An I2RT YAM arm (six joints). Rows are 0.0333 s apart.
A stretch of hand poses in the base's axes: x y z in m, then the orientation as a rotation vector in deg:
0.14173 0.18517 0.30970 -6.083 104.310 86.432
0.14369 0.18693 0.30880 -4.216 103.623 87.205
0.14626 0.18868 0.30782 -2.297 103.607 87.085
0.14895 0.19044 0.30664 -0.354 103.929 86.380
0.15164 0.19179 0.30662 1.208 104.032 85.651
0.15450 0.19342 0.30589 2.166 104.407 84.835
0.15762 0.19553 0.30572 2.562 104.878 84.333
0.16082 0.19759 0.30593 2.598 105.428 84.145
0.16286 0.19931 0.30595 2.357 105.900 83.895
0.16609 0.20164 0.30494 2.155 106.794 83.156
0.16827 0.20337 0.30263 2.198 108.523 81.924
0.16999 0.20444 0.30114 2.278 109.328 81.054
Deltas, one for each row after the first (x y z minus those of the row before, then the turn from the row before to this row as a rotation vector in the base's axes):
0.00196 0.00176 -0.00090 1.304 0.629 -0.836
0.00257 0.00175 -0.00098 0.513 0.815 -1.160
0.00269 0.00176 -0.00118 0.040 0.873 -1.393
0.00269 0.00135 -0.00002 0.014 0.549 -1.260
0.00286 0.00163 -0.00073 -0.342 0.445 -0.875
0.00312 0.00211 -0.00017 -0.377 0.361 -0.344
0.00320 0.00206 0.00021 -0.340 0.355 0.067
0.00204 0.00172 0.00002 -0.424 0.151 0.159
0.00323 0.00233 -0.00101 -0.878 0.319 0.011
0.00218 0.00173 -0.00231 -1.450 0.892 -0.101
0.00172 0.00107 -0.00149 -0.829 0.351 -0.238

